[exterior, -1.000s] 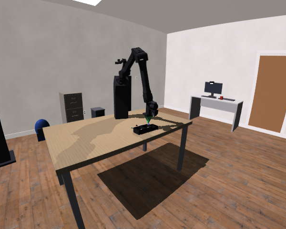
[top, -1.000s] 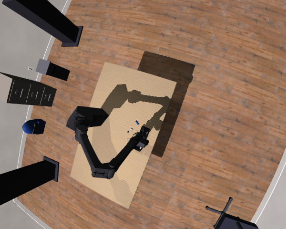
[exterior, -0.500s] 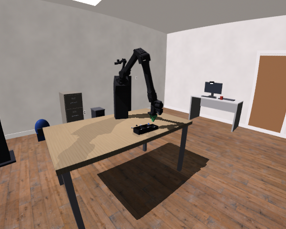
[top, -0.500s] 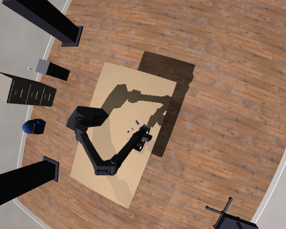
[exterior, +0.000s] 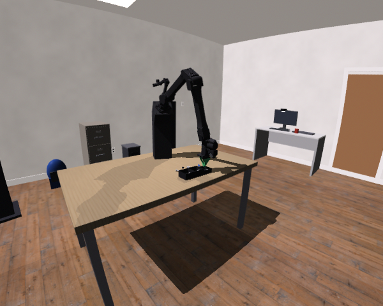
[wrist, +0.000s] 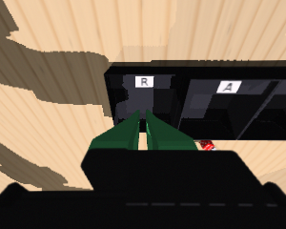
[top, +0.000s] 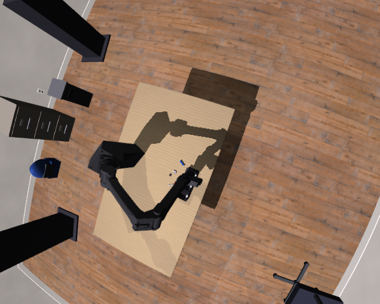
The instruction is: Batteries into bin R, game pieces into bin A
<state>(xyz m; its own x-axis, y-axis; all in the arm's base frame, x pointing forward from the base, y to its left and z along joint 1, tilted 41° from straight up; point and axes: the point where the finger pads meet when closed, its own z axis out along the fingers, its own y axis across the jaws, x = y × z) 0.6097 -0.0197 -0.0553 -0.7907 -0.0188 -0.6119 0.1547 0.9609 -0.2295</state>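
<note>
Now: hand 12 cm past the red die, 10 cm to the left of it and 4 cm above it. The rest, counted from my hand: black bolt (10 cm behind, 5 cm to the right, 5 cm below); blue battery (9 cm behind, 6 cm to the left, 5 cm below); black divided bin (8 cm to the right, 3 cm below, 2 cm behind).
</note>
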